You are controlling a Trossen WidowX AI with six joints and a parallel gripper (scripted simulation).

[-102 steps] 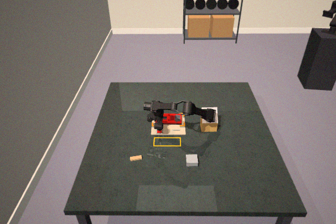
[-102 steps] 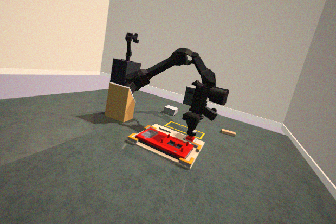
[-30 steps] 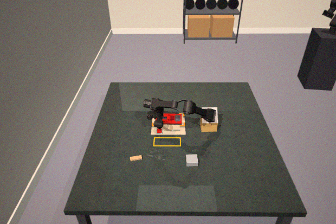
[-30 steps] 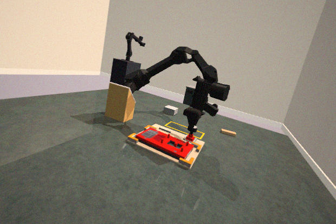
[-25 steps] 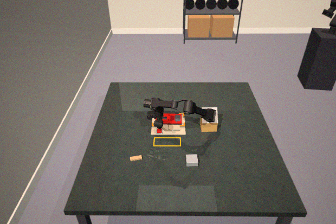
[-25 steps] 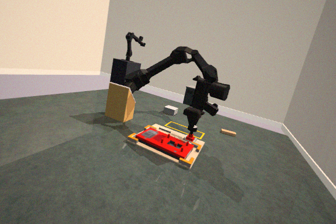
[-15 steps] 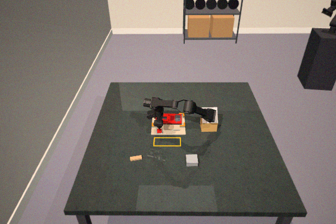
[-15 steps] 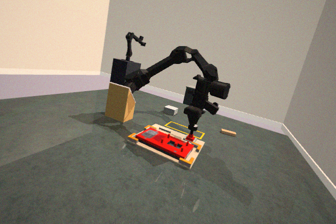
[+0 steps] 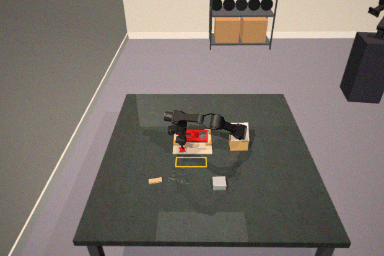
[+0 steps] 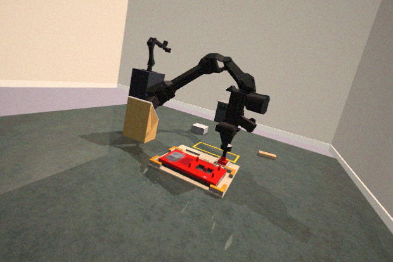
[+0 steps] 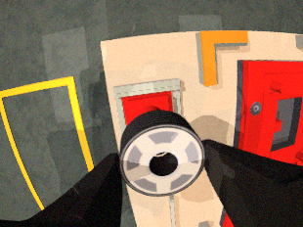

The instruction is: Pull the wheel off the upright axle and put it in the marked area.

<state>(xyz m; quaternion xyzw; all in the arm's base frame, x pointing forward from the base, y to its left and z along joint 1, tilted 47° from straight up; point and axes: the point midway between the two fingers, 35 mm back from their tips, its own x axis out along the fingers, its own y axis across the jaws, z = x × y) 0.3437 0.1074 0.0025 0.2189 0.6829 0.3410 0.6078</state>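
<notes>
My gripper tip is 40 mm above the upright axle. From my gripper tip the other things lie so: small wooden block 110 mm ahead, 270 mm to the left, 60 mm below; grey block 250 mm behind, 250 mm to the left, 50 mm below; wheel right at my gripper tip.
</notes>
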